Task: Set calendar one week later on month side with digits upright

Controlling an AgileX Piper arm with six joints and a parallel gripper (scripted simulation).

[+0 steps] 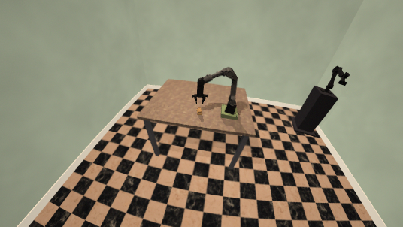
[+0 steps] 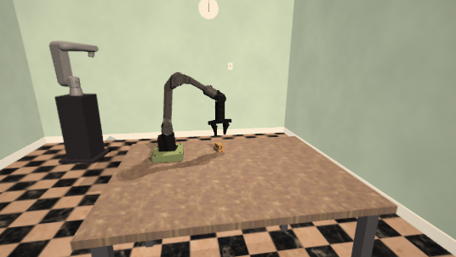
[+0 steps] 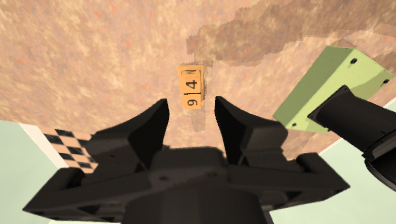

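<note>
My gripper is now 100 mm above the orange tray, 10 mm to the right of it and 10 mm past it.
</note>
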